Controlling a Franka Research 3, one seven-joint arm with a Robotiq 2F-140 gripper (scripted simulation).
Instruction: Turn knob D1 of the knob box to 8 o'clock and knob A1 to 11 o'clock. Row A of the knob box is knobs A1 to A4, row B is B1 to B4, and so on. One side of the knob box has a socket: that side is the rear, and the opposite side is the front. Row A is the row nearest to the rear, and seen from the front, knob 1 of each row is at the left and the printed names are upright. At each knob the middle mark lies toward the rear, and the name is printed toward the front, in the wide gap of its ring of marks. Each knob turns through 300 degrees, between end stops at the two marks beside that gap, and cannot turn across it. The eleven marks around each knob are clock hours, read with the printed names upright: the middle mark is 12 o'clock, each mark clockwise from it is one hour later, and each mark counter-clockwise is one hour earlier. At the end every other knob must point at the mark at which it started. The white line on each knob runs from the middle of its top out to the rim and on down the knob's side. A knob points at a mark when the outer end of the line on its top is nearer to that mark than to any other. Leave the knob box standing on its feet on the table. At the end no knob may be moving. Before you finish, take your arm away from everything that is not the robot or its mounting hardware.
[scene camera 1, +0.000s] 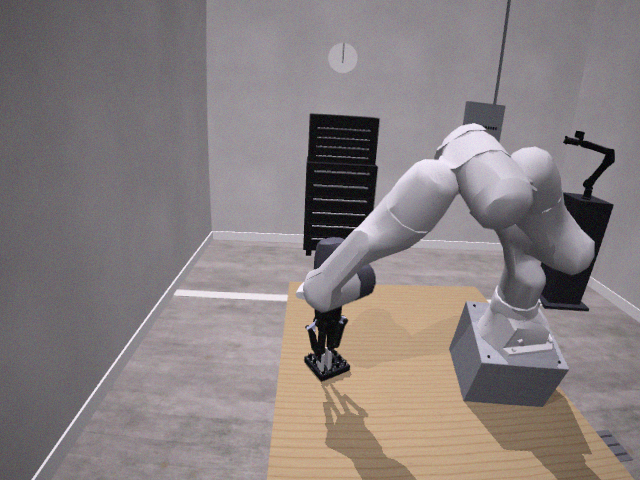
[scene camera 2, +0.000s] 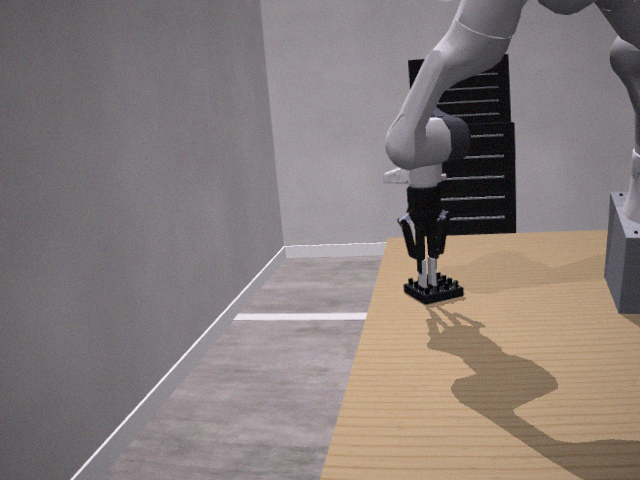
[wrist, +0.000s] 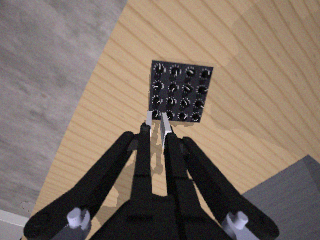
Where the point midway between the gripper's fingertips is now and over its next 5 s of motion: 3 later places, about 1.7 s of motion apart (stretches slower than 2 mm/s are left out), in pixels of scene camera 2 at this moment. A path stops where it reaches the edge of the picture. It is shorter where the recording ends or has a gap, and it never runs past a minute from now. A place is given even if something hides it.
The gripper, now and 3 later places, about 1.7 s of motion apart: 427, 285; 427, 290; 426, 275; 431, 273
